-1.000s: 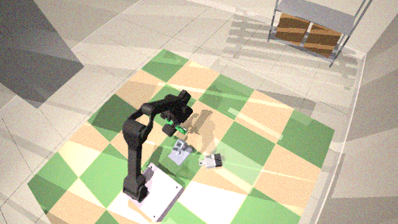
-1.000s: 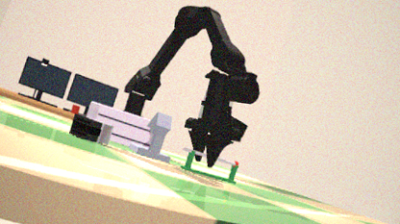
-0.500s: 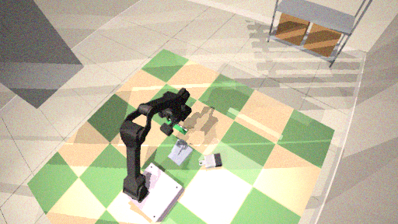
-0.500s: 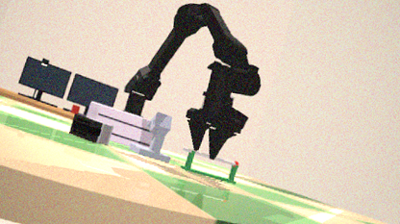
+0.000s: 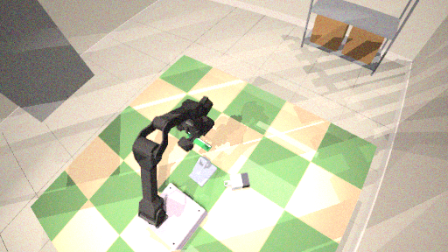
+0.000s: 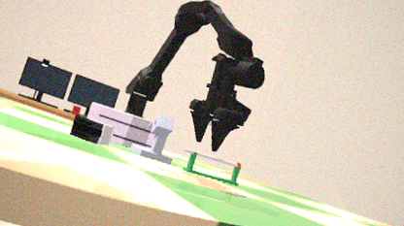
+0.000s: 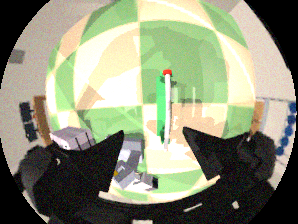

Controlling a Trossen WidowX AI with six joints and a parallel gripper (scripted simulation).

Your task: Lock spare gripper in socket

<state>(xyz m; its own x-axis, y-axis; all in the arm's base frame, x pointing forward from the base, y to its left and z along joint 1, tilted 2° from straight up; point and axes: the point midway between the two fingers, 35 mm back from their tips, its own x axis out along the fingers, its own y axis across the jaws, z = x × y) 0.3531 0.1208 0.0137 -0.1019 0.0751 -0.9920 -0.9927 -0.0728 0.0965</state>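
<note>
My gripper tip is 250 mm to the left of the spare gripper, 40 mm above it and 20 mm past it. Also, from my gripper tip: socket: 100 mm to the right, 70 mm behind, 20 mm below.
</note>
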